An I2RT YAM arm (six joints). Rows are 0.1 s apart.
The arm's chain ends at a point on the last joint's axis. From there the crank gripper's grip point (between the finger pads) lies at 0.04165 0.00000 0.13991 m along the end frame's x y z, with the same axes.
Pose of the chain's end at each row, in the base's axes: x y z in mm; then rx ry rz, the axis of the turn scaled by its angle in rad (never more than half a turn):
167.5 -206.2 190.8 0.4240 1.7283 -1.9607
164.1 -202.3 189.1 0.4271 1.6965 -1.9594
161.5 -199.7 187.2 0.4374 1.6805 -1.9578
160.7 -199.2 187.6 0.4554 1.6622 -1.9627
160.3 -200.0 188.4 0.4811 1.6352 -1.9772
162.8 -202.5 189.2 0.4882 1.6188 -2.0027
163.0 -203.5 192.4 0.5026 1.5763 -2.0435
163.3 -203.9 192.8 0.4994 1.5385 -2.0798
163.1 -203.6 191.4 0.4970 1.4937 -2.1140
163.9 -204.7 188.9 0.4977 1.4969 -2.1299
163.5 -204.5 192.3 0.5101 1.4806 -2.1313
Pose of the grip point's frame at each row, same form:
144.9 -350.4 189.7 0.4240 1.7283 -1.9607
142.7 -346.7 190.2 0.4271 1.6965 -1.9594
140.0 -344.1 189.1 0.4374 1.6805 -1.9578
137.9 -343.4 190.5 0.4554 1.6622 -1.9627
135.0 -343.7 193.2 0.4811 1.6352 -1.9772
135.2 -345.7 196.5 0.4882 1.6188 -2.0027
131.8 -345.6 204.8 0.5026 1.5763 -2.0435
130.1 -345.0 210.4 0.4994 1.5385 -2.0798
128.2 -343.4 214.5 0.4970 1.4937 -2.1140
127.5 -344.1 212.6 0.4977 1.4969 -2.1299
126.3 -343.5 216.8 0.5101 1.4806 -2.1313

